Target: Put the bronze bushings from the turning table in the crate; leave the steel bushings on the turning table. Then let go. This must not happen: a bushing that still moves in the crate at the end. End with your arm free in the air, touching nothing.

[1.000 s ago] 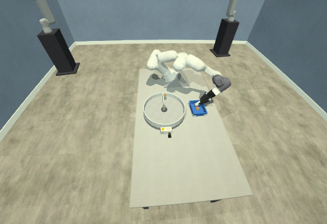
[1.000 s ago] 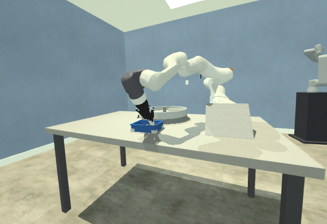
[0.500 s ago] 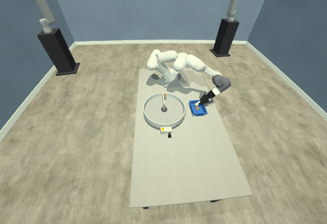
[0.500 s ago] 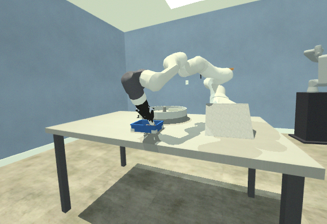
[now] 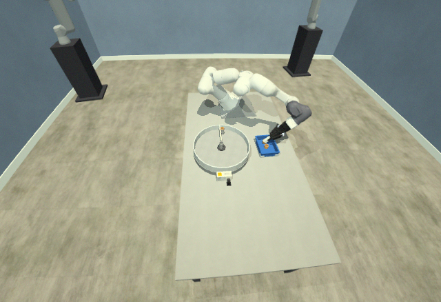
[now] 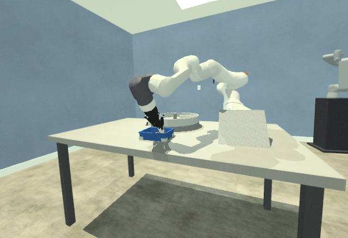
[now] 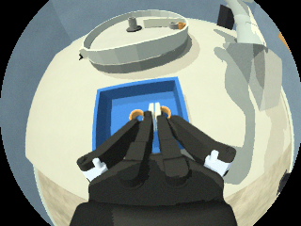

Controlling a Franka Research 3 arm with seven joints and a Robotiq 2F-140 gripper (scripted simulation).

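Right now my hand is 30 mm short of the crate, 30 mm above it and 10 mm to the left of it. Round my hand: turning table: 380 mm to the right, 10 mm below, 10 mm ahead.
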